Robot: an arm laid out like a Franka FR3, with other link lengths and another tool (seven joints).
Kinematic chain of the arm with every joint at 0, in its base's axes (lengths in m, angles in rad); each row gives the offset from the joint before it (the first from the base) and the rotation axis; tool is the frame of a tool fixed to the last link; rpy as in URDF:
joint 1: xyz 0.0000 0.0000 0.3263 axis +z
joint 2: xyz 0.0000 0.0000 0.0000 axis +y
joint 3: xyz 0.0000 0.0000 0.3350 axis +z
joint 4: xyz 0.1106 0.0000 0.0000 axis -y
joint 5: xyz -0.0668 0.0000 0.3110 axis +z
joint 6: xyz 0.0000 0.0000 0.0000 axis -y
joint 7: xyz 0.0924 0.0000 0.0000 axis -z
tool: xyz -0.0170 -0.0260 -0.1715 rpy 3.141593 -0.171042 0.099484
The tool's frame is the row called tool.
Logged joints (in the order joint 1, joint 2, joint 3, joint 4, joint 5, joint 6, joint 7), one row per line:
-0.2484 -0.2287 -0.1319 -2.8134 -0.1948 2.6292 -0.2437
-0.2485 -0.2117 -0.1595 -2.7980 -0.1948 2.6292 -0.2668
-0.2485 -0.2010 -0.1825 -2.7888 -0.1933 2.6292 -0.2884
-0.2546 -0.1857 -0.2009 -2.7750 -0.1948 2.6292 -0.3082
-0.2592 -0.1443 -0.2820 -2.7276 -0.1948 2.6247 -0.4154
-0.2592 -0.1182 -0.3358 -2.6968 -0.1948 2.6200 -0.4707
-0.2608 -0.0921 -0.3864 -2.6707 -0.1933 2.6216 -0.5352
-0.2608 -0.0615 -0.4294 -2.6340 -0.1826 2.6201 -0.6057
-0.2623 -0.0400 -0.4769 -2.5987 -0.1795 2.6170 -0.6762
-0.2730 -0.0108 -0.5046 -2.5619 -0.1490 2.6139 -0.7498
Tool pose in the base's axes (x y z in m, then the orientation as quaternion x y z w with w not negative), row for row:
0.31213 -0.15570 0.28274 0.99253 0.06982 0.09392 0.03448
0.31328 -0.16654 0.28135 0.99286 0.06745 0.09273 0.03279
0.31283 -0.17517 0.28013 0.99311 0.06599 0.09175 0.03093
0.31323 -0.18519 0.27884 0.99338 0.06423 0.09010 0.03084
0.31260 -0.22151 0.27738 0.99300 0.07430 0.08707 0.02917
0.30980 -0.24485 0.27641 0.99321 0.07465 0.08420 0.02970
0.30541 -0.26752 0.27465 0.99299 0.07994 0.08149 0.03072
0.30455 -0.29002 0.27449 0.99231 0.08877 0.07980 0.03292
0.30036 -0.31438 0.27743 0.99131 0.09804 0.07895 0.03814
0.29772 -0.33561 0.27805 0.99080 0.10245 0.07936 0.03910
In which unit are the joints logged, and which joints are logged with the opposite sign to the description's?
The joints are logged in radians. Opposite sign: none.
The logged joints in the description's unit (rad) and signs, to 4 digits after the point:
-0.2484 -0.2287 -0.1319 -2.8134 -0.1948 2.6292 -0.2437
-0.2485 -0.2117 -0.1595 -2.7980 -0.1948 2.6292 -0.2668
-0.2485 -0.2010 -0.1825 -2.7888 -0.1933 2.6292 -0.2884
-0.2546 -0.1857 -0.2009 -2.7750 -0.1948 2.6292 -0.3082
-0.2592 -0.1443 -0.2820 -2.7276 -0.1948 2.6247 -0.4154
-0.2592 -0.1182 -0.3358 -2.6968 -0.1948 2.6200 -0.4707
-0.2608 -0.0921 -0.3864 -2.6707 -0.1933 2.6216 -0.5352
-0.2608 -0.0615 -0.4294 -2.6340 -0.1826 2.6201 -0.6057
-0.2623 -0.0400 -0.4769 -2.5987 -0.1795 2.6170 -0.6762
-0.2730 -0.0108 -0.5046 -2.5619 -0.1490 2.6139 -0.7498

